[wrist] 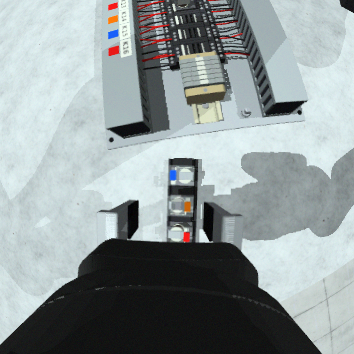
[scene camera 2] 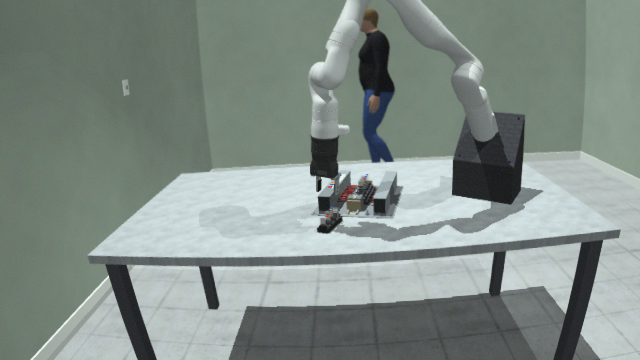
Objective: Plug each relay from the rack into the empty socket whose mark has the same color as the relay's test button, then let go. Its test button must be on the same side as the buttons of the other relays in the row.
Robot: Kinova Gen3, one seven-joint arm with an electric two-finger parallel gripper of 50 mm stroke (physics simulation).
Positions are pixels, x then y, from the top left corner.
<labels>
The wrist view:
my gripper: 170, 214
black relay rack: 171, 189
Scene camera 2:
my gripper: 327, 192
</labels>
